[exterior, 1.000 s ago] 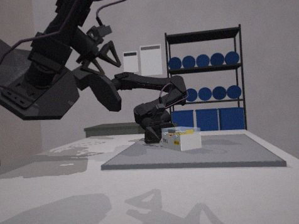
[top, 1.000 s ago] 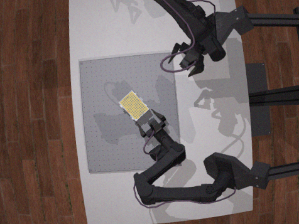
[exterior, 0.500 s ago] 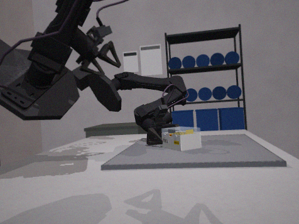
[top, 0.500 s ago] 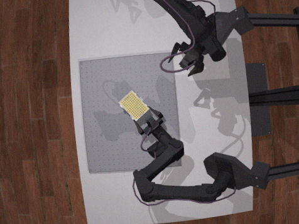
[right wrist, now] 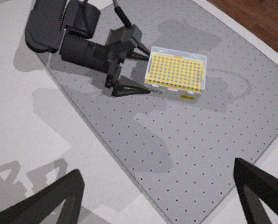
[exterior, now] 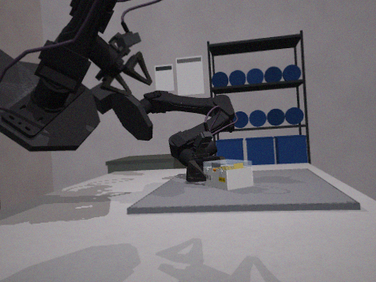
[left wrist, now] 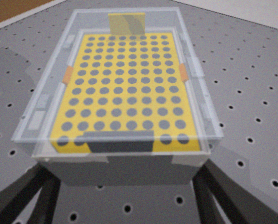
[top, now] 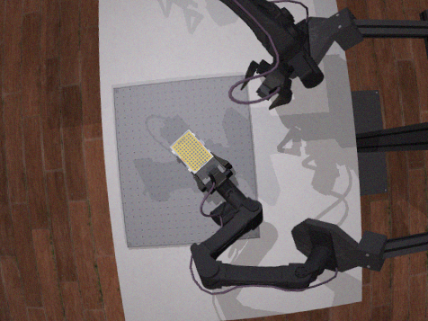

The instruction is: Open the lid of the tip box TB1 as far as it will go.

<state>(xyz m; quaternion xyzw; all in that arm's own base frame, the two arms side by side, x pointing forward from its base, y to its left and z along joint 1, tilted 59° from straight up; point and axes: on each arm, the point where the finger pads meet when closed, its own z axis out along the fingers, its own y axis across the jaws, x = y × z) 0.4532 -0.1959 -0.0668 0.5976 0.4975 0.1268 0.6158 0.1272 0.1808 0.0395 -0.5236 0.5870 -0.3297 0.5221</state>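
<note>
The hole-dotted insert is 210 mm ahead of my right hand, 120 mm to the left of it and 230 mm below it. From my right hand the other things lie so: tip box: 210 mm ahead, 120 mm to the left, 240 mm below.
Right now the tip box is 40 mm to the right of my left hand, 30 mm ahead of it and 20 mm above it. Round my left hand: hole-dotted insert 40 mm to the right, 30 mm ahead, 30 mm above.
</note>
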